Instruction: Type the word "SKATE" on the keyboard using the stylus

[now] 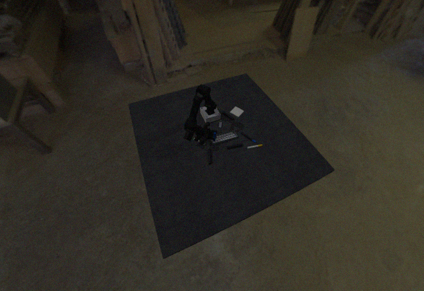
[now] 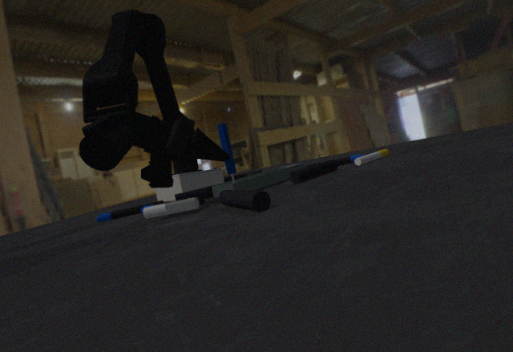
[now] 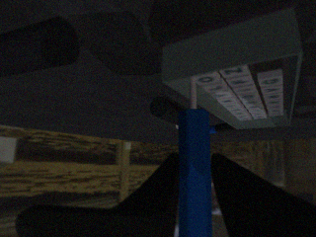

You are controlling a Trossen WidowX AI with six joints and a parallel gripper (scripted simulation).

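Now: gripper tip 1 cm above the blue stylus. The rest, counted from my gripper tip: white pad (17 cm behind, 37 cm to the left, 7 cm below); then yellow-tipped marker (20 cm ahead, 26 cm to the left, 6 cm below).
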